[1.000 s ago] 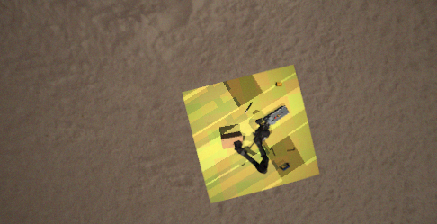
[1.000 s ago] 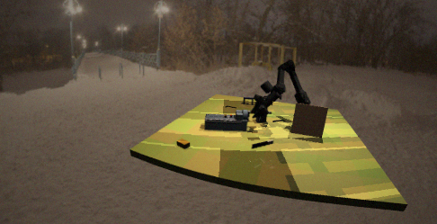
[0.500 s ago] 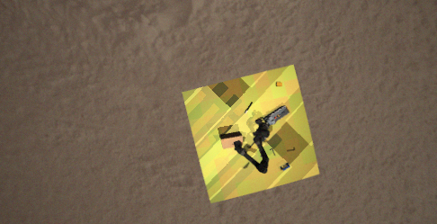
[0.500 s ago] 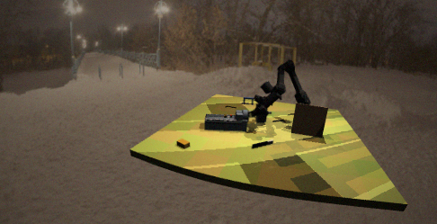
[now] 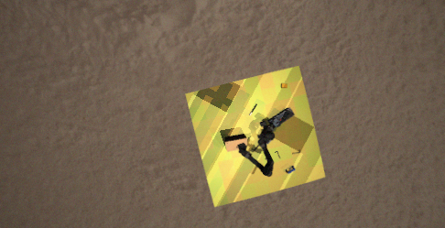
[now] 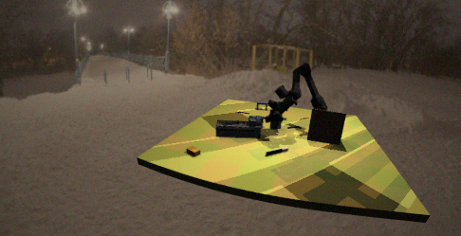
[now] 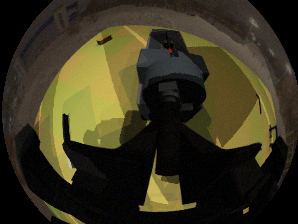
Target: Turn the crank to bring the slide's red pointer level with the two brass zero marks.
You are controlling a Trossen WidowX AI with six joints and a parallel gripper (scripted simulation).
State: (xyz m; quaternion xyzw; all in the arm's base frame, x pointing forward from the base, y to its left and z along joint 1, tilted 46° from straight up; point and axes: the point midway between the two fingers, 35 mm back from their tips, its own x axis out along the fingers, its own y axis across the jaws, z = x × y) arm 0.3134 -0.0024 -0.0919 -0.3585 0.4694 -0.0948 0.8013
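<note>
My gripper tip is 13 cm short of the red pointer, 1 cm to the right of it and 1 cm above it. Also, from my gripper tip: black stick 20 cm to the left, 10 cm behind, 8 cm below; then crank handle 2 cm behind, 2 cm above; then grey block 15 cm to the right, 7 cm behind, 6 cm below.
</note>
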